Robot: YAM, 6 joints.
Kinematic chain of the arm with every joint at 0, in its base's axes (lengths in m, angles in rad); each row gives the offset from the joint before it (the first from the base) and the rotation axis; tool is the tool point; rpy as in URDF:
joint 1: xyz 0 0 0.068 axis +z
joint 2: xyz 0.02 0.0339 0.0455 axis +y
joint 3: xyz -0.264 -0.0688 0 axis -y
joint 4: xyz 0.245 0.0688 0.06 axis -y
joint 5: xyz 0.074 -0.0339 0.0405 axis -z
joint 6: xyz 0.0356 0 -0.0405 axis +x
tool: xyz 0 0 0 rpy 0 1.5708 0
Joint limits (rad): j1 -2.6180..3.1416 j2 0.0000..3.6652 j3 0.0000..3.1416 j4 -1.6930..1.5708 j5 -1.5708..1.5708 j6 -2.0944..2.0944
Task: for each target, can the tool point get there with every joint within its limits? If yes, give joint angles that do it. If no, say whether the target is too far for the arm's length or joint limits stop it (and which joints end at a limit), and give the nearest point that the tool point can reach.
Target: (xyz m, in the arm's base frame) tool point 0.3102 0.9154 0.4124
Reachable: no: too far | nearest point 0.1980 0.5842 0.3020 | short by 0.367 m
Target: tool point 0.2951 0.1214 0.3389
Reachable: yes | joints 0.2985 1.4267 0.9423 0.7544 -0.9638 -0.1845
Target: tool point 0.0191 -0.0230 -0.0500
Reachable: yes | joints 0.6775 3.2394 0.5605 -0.7373 0.9960 -0.2984
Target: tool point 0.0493 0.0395 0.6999
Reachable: yes | joints 1.0961 1.4010 2.6608 -0.4012 0.8109 -0.1387
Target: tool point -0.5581 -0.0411 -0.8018
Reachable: no: too far | nearest point -0.3815 -0.0028 -0.3549 | short by 0.482 m
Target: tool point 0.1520 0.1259 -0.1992
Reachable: yes | joints 0.5773 3.2622 1.4961 -1.0868 -0.6859 -0.4379
